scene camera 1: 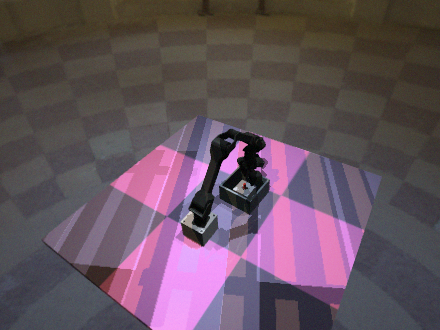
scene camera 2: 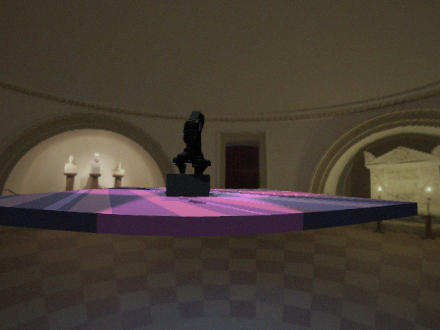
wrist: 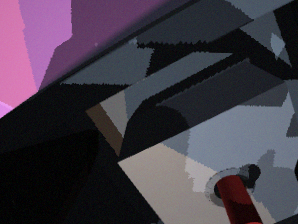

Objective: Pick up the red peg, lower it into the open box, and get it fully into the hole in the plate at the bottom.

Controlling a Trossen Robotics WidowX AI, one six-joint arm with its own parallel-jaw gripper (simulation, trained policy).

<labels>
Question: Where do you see a dark box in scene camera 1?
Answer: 226,193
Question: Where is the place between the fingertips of my gripper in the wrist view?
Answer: At 198,152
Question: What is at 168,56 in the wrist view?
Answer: A dark box.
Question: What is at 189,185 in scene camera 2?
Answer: A dark box.
</labels>
